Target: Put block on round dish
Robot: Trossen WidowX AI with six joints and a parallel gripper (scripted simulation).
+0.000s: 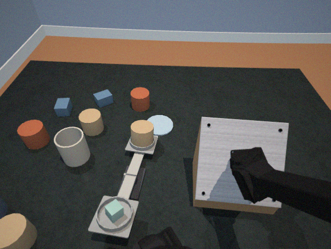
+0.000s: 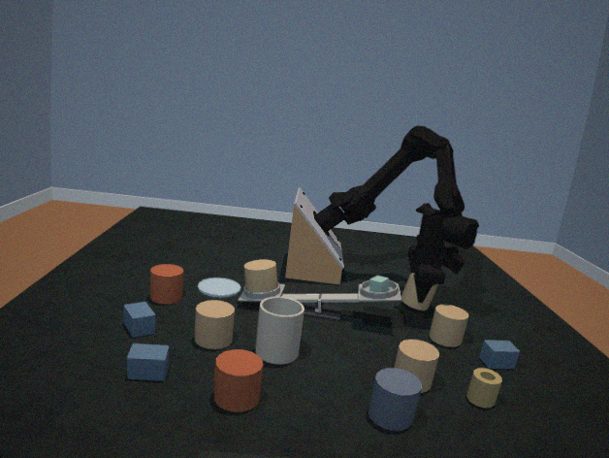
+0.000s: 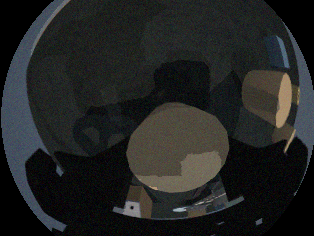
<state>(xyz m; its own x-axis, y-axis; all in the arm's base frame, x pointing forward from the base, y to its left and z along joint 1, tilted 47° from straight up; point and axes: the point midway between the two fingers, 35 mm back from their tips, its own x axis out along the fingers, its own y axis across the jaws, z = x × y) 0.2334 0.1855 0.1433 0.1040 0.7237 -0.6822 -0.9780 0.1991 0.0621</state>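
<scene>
Now: gripper tip 9 cm short of the mint block, 13 cm to the left of it and 6 cm below it. The rest, counted from my gripper tip: blue-grey cylinder (41 cm ahead, 15 cm to the right, 1 cm above); small yellow ring (36 cm ahead, 1 cm to the left, 1 cm below); white hollow cylinder (24 cm ahead, 34 cm to the right, 1 cm above).
</scene>
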